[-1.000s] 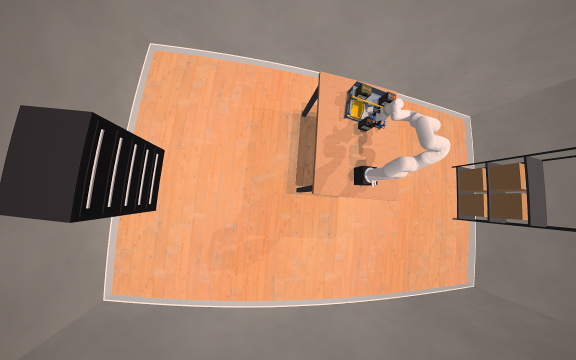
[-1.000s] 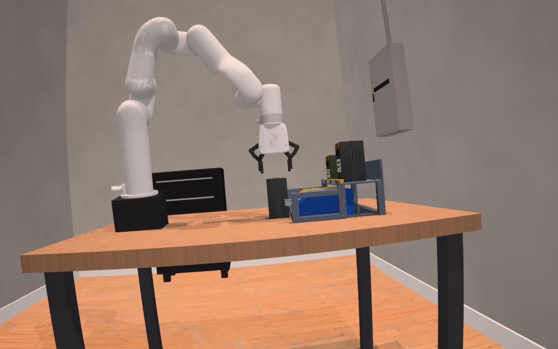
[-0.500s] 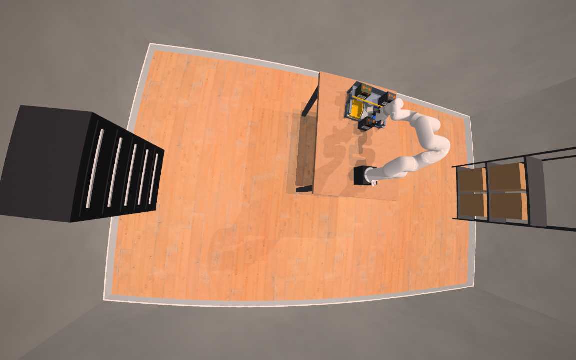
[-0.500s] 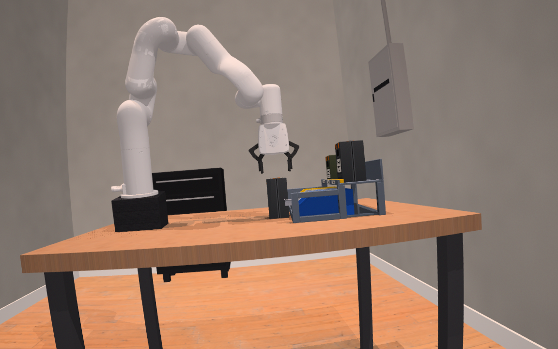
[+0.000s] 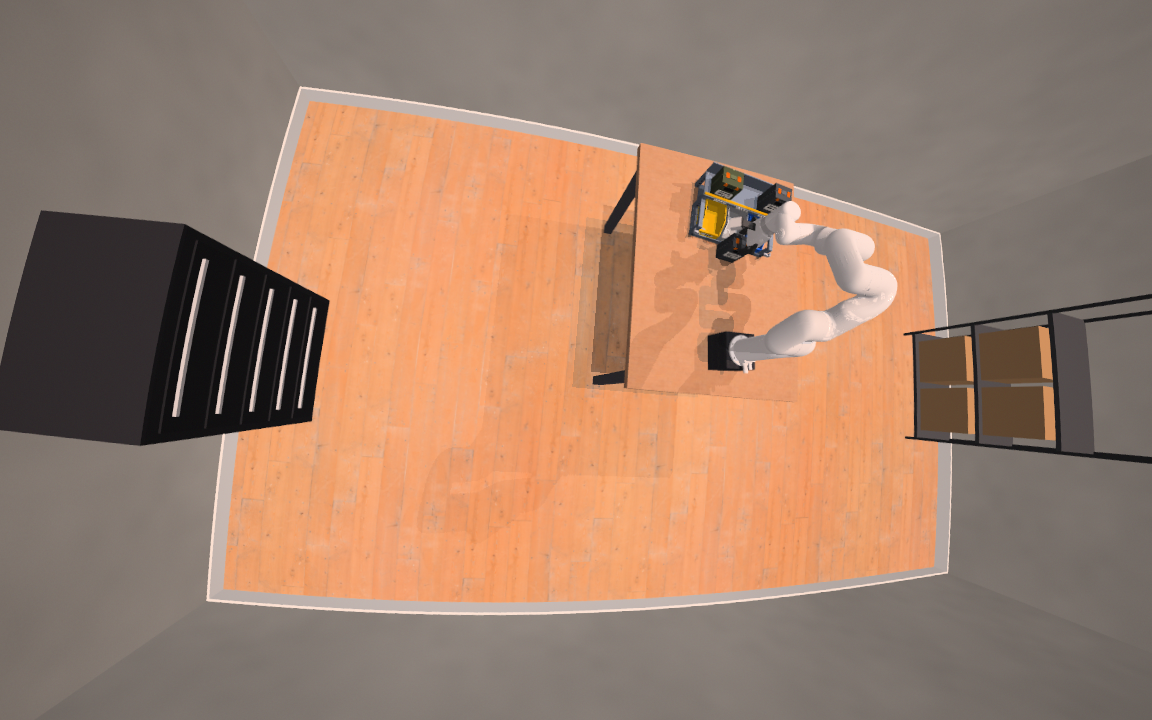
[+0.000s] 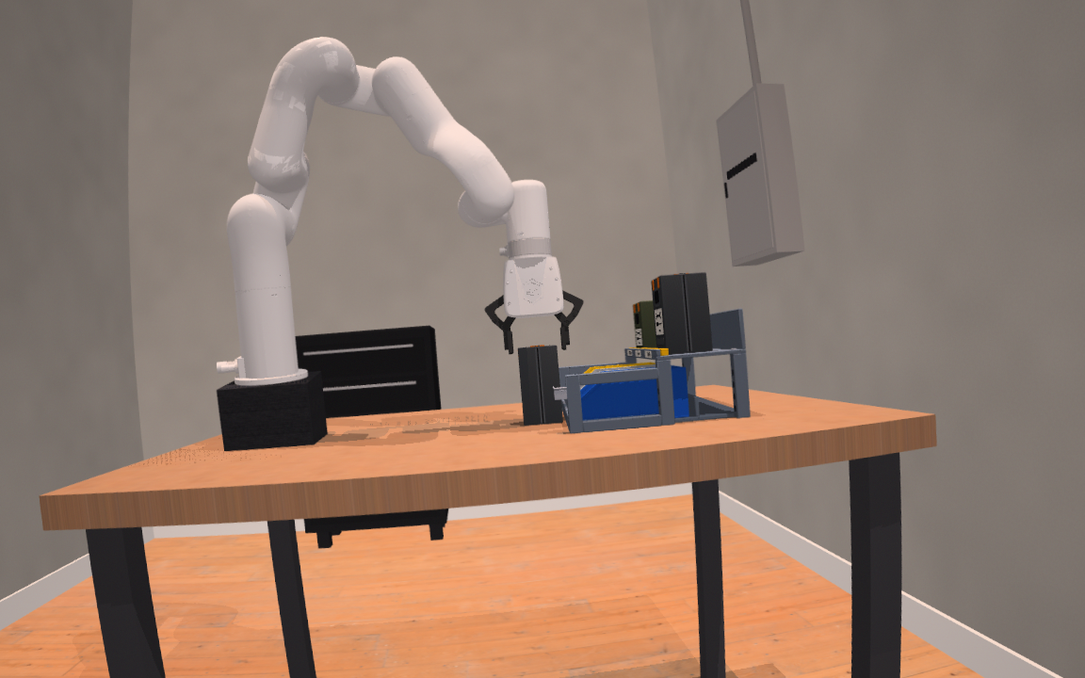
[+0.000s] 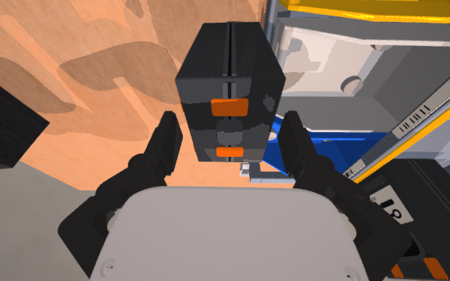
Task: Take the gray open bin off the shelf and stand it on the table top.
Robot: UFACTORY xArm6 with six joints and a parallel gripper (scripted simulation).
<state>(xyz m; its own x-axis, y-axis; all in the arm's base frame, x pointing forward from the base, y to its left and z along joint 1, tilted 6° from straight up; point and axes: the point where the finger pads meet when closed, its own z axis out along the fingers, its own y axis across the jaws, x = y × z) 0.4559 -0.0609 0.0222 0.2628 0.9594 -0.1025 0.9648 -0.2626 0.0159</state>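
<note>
The black box lies 6 cm below my hand. The rest, counted from my hand: blue bin (14 cm to the right, 10 cm ahead, 9 cm below); gray open bin (13 cm ahead, 9 cm below, 4 cm to the right); yellow bin (16 cm ahead, 9 cm below, 7 cm to the left).
</note>
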